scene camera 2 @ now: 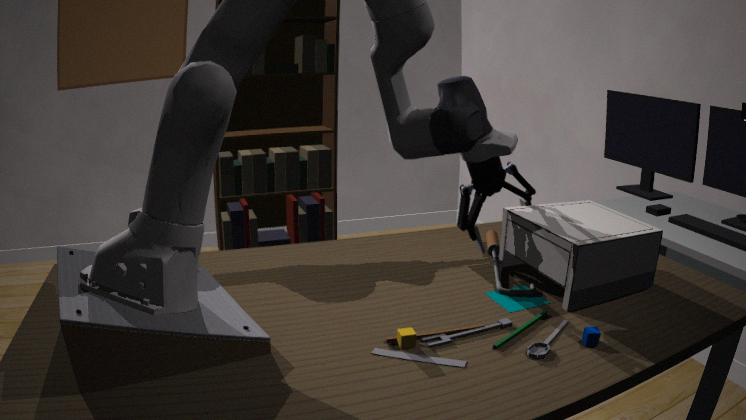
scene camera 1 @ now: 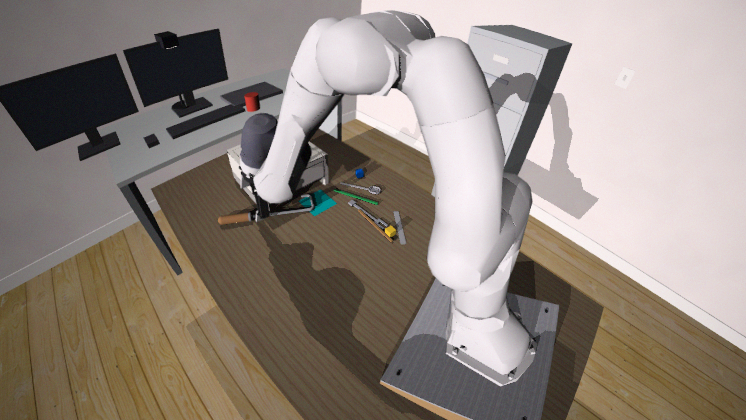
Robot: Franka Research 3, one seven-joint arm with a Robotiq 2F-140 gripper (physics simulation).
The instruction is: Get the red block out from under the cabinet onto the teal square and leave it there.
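The red block does not show in either view; the space under the cabinet is dark and mostly hidden. The white cabinet (scene camera 1: 317, 173) (scene camera 2: 616, 260) stands on the table with a low opening under its front panel. The teal square (scene camera 1: 325, 202) (scene camera 2: 510, 303) lies flat in front of that opening. A hook tool with a wooden handle (scene camera 1: 234, 218) (scene camera 2: 492, 241) lies along the cabinet front, its metal hook over the teal square. My gripper (scene camera 1: 254, 200) (scene camera 2: 505, 225) is open and empty, tilted above the handle end of the tool, beside the cabinet; one fingertip is partly hidden behind the cabinet's top edge.
A blue block (scene camera 1: 359, 173) (scene camera 2: 590, 337), a metal ladle (scene camera 1: 373, 189) (scene camera 2: 538, 349), a green stick (scene camera 1: 357, 196) (scene camera 2: 519, 330), a grey wrench-like tool (scene camera 2: 469, 331), a yellow block (scene camera 1: 390, 231) (scene camera 2: 406, 338) and a grey strip (scene camera 1: 399, 228) (scene camera 2: 418, 357) lie nearby. A desk with monitors stands behind the cabinet.
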